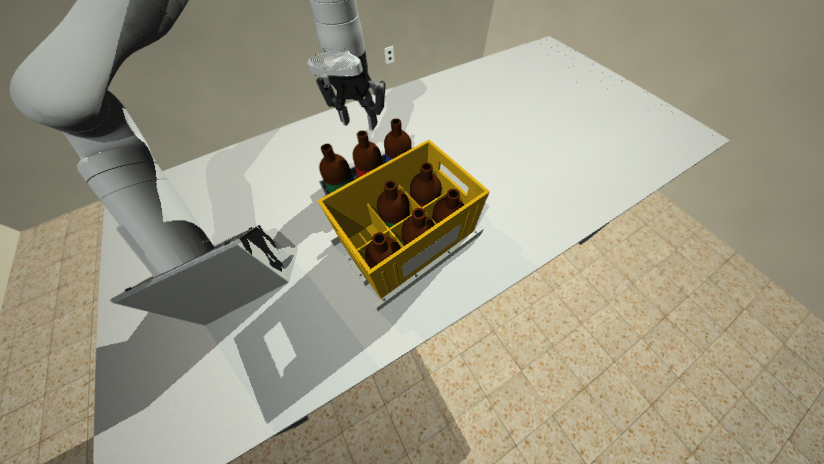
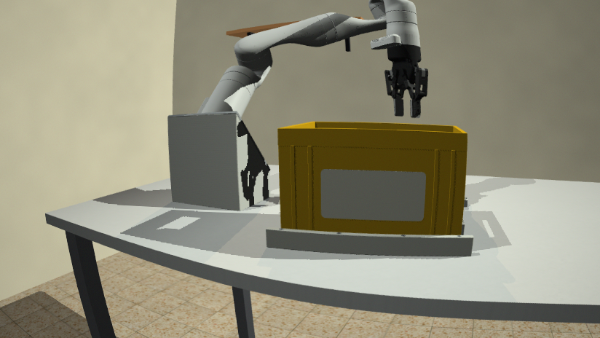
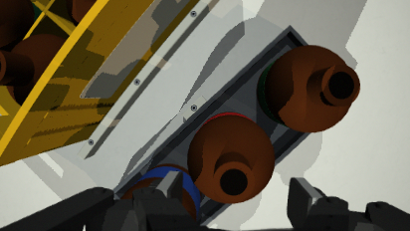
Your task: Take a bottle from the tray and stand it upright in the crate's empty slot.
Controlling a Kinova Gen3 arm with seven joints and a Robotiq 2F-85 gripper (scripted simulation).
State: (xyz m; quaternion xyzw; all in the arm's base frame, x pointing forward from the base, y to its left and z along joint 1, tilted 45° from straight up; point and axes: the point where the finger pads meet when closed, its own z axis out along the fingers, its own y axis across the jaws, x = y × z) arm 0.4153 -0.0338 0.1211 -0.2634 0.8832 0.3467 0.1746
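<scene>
The tray is 180 mm below my hand. From my hand the other things lie so: yellow crate 40 mm behind, 220 mm to the right, 110 mm below.
</scene>
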